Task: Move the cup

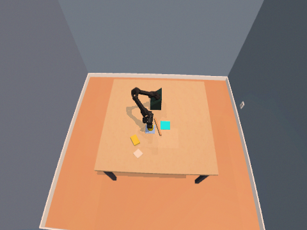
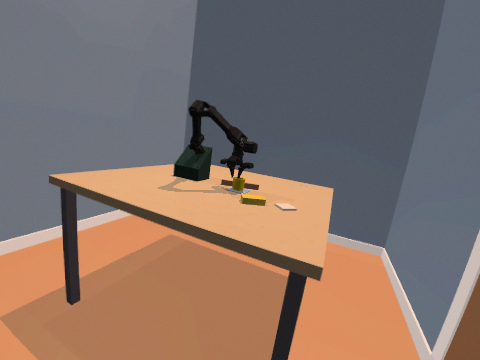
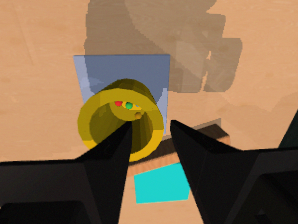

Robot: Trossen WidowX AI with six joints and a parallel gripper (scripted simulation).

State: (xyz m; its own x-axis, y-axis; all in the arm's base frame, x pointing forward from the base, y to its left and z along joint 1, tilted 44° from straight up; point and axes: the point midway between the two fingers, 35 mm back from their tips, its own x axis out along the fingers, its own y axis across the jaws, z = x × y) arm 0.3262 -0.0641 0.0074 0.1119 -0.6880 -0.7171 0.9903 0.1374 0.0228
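My gripper tip is 20 mm short of the yellow cup and 30 mm above it. Also, from my gripper tip: thin wooden bar (10 mm behind, 90 mm to the left, 60 mm below); red marble (40 mm ahead, 50 mm below); pale blue pad (30 mm ahead, 70 mm below).
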